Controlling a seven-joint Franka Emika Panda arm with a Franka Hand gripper.
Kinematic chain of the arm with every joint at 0, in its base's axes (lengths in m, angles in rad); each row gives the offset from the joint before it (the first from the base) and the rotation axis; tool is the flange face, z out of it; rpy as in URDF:
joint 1: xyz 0 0 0.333 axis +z
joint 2: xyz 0 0 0 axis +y
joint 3: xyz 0 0 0.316 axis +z
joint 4: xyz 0.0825 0 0 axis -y
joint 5: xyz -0.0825 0 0.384 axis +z
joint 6: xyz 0 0 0 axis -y
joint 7: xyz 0.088 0 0 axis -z
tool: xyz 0 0 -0.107 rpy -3.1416 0 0
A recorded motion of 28 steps. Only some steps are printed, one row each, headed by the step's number.
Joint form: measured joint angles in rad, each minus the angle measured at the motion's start. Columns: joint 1, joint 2, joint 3, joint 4, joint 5, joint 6, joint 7.
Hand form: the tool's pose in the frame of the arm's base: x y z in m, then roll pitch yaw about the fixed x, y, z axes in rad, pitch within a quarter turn. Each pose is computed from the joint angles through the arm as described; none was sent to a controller.
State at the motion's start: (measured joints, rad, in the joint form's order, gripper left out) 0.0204 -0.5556 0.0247 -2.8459 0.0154 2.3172 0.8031
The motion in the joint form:
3: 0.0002 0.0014 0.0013 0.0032 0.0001 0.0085 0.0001
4: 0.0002 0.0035 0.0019 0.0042 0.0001 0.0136 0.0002
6: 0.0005 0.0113 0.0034 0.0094 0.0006 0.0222 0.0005
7: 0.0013 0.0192 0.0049 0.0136 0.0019 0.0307 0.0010
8: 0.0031 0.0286 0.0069 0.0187 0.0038 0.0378 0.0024
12: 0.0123 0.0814 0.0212 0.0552 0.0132 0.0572 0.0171
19: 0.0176 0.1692 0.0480 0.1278 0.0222 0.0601 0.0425
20: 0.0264 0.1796 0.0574 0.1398 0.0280 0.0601 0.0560
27: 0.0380 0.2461 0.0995 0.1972 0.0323 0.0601 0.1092
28: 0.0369 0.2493 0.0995 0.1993 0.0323 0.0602 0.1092
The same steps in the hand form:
3: 0.3390 0.0150 0.3510 -3.1163 -0.0272 -0.7710
4: 0.3398 0.0152 0.3512 -3.1136 -0.0302 -0.7706
6: 0.3424 0.0159 0.3516 -3.1094 -0.0345 -0.7697
7: 0.3446 0.0168 0.3515 -3.1057 -0.0376 -0.7690
8: 0.3469 0.0182 0.3511 -3.1032 -0.0390 -0.7682
12: 0.3602 0.0272 0.3500 -3.0994 -0.0393 -0.7669
19: 0.3829 0.0413 0.3485 -3.1080 -0.0300 -0.7667
20: 0.3859 0.0487 0.3495 -3.1055 -0.0293 -0.7664
27: 0.4013 0.0727 0.3471 -3.1148 -0.0251 -0.7690
28: 0.4021 0.0724 0.3467 -3.1154 -0.0243 -0.7700

